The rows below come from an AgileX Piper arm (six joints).
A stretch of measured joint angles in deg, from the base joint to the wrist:
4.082, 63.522, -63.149, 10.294, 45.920, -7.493
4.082, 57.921, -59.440, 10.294, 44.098, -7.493
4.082, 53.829, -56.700, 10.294, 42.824, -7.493
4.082, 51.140, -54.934, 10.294, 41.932, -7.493
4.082, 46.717, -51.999, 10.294, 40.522, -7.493
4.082, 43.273, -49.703, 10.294, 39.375, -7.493
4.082, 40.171, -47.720, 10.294, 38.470, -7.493
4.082, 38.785, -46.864, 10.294, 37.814, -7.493
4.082, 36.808, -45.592, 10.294, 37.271, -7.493
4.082, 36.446, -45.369, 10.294, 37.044, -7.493
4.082, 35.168, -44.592, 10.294, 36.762, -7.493
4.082, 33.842, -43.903, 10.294, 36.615, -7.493
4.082, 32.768, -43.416, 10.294, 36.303, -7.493
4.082, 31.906, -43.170, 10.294, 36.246, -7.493
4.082, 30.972, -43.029, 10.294, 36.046, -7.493
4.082, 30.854, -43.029, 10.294, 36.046, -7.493
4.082, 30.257, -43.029, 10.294, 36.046, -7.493
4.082, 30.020, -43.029, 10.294, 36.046, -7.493
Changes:
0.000, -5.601, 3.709, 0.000, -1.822, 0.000
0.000, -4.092, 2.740, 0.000, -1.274, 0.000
0.000, -2.689, 1.766, 0.000, -0.892, 0.000
0.000, -4.423, 2.935, 0.000, -1.410, 0.000
0.000, -3.444, 2.296, 0.000, -1.147, 0.000
0.000, -3.102, 1.983, 0.000, -0.905, 0.000
0.000, -1.386, 0.856, 0.000, -0.656, 0.000
0.000, -1.977, 1.272, 0.000, -0.543, 0.000
0.000, -0.362, 0.223, 0.000, -0.227, 0.000
0.000, -1.278, 0.777, 0.000, -0.282, 0.000
0.000, -1.326, 0.689, 0.000, -0.147, 0.000
0.000, -1.074, 0.487, 0.000, -0.312, 0.000
0.000, -0.862, 0.246, 0.000, -0.057, 0.000
0.000, -0.934, 0.141, 0.000, -0.200, 0.000
0.000, -0.118, 0.000, 0.000, 0.000, 0.000
0.000, -0.597, 0.000, 0.000, 0.000, 0.000
0.000, -0.237, 0.000, 0.000, 0.000, 0.000

